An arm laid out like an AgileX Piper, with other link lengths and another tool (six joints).
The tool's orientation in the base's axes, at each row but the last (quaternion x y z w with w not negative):
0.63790, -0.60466, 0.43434, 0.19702
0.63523, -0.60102, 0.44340, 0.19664
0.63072, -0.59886, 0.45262, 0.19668
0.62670, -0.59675, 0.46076, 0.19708
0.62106, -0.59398, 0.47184, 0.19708
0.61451, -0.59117, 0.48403, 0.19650
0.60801, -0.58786, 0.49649, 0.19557
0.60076, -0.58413, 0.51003, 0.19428
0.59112, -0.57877, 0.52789, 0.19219
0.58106, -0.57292, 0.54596, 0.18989
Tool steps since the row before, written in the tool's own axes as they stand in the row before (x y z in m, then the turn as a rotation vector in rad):
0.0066, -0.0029, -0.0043, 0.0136, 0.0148, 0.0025
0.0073, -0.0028, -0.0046, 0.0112, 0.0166, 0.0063
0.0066, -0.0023, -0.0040, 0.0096, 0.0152, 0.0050
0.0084, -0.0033, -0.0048, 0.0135, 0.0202, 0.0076
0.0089, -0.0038, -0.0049, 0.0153, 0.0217, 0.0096
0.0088, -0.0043, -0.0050, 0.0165, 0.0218, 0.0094
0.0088, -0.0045, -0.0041, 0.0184, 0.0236, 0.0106
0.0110, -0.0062, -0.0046, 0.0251, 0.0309, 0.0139
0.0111, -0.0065, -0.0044, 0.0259, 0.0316, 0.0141
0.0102, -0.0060, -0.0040, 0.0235, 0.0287, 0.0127
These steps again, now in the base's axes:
0.0007, -0.0001, 0.0084, -0.0146, -0.0129, 0.0054
0.0003, -0.0001, 0.0091, -0.0148, -0.0149, 0.0009
0.0000, -0.0002, 0.0081, -0.0137, -0.0126, 0.0007
0.0003, -0.0002, 0.0102, -0.0180, -0.0179, 0.0011
0.0004, -0.0001, 0.0108, -0.0190, -0.0209, 0.0011
0.0007, 0.0003, 0.0110, -0.0193, -0.0214, 0.0022
0.0009, -0.0002, 0.0107, -0.0209, -0.0238, 0.0026
0.0016, -0.0002, 0.0133, -0.0275, -0.0316, 0.0043
0.0015, 0.0000, 0.0135, -0.0283, -0.0324, 0.0046
0.0010, 0.0003, 0.0124, -0.0257, -0.0293, 0.0042

